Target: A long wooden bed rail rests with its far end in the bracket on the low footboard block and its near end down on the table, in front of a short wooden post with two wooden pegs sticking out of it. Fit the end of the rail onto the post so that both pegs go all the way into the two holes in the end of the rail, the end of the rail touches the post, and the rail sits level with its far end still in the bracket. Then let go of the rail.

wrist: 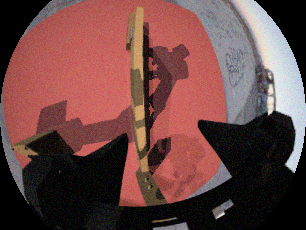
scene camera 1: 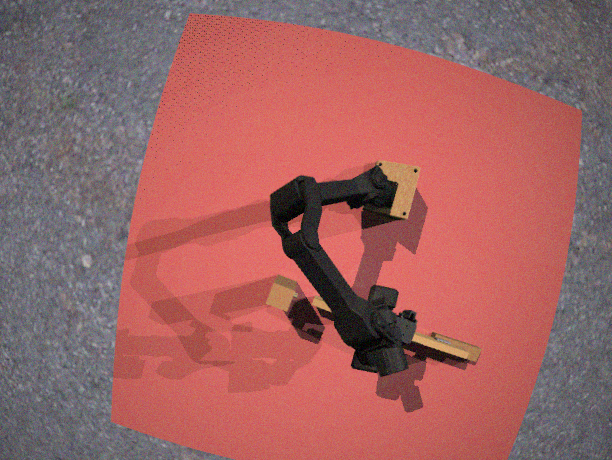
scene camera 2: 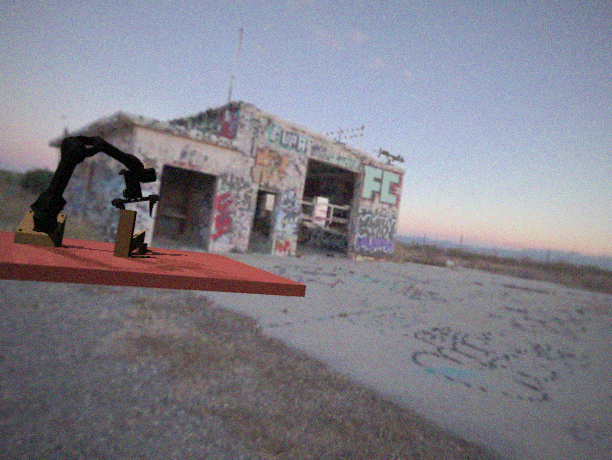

Labels:
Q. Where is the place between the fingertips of the gripper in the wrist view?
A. At 164, 130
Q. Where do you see a wooden rail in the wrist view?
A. At 136, 66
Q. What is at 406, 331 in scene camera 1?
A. The gripper.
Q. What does the gripper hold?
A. Nothing.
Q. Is the gripper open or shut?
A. Open.

